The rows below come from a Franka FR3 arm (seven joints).
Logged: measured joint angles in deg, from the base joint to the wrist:
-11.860, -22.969, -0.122, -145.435, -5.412, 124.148, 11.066
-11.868, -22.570, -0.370, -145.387, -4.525, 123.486, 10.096
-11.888, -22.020, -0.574, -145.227, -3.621, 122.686, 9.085
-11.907, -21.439, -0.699, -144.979, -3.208, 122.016, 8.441
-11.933, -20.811, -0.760, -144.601, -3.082, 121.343, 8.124
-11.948, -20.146, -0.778, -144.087, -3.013, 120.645, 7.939
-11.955, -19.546, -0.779, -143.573, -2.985, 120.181, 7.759
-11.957, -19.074, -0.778, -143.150, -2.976, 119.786, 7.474
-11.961, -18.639, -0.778, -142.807, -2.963, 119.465, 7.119
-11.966, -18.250, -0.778, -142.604, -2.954, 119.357, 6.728
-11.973, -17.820, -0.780, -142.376, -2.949, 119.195, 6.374
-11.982, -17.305, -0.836, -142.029, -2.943, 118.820, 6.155
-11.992, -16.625, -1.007, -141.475, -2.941, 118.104, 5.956
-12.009, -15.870, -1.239, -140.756, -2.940, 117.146, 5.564
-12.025, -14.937, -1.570, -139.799, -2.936, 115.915, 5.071
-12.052, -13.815, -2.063, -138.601, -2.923, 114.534, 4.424
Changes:
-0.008, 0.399, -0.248, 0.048, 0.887, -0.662, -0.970
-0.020, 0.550, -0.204, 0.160, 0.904, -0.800, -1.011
-0.019, 0.581, -0.125, 0.248, 0.413, -0.670, -0.644
-0.026, 0.628, -0.061, 0.378, 0.126, -0.673, -0.317
-0.015, 0.665, -0.018, 0.514, 0.069, -0.698, -0.185
-0.007, 0.600, -0.001, 0.514, 0.028, -0.464, -0.180
-0.002, 0.472, 0.001, 0.423, 0.009, -0.395, -0.285
-0.004, 0.435, 0.000, 0.343, 0.013, -0.321, -0.355
-0.005, 0.389, 0.000, 0.203, 0.009, -0.108, -0.391
-0.007, 0.430, -0.002, 0.228, 0.005, -0.162, -0.354
-0.009, 0.515, -0.056, 0.347, 0.006, -0.375, -0.219
-0.010, 0.680, -0.171, 0.554, 0.002, -0.716, -0.199
-0.017, 0.755, -0.232, 0.719, 0.001, -0.958, -0.392
-0.016, 0.933, -0.331, 0.957, 0.004, -1.231, -0.493
-0.027, 1.122, -0.493, 1.198, 0.013, -1.381, -0.647

